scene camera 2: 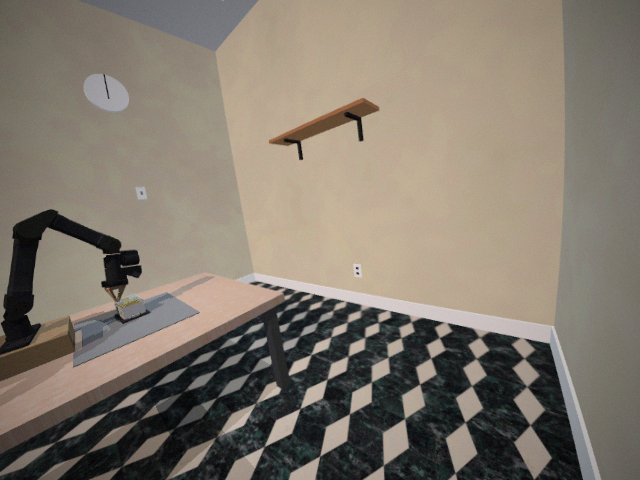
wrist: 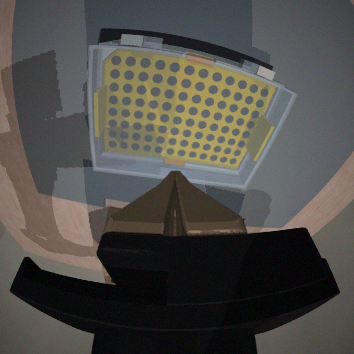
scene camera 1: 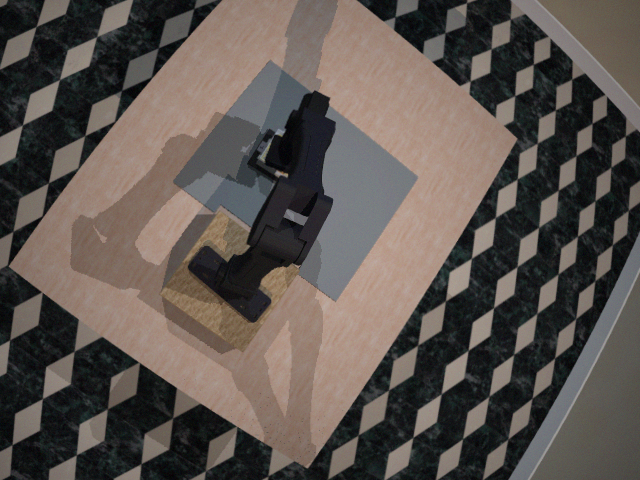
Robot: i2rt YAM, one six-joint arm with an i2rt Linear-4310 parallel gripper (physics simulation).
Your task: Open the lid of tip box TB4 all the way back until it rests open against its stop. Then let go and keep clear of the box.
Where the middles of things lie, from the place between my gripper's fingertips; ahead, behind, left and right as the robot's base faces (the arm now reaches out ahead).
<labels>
I see my gripper 4 cm short of the clear lid (wrist: pixel 151 110), 1 cm to the right of it and 1 cm above it. Round my hand: tip box TB4 (scene camera 1: pixel 254 161): 4 cm below, 4 cm ahead, 1 cm to the left.
</labels>
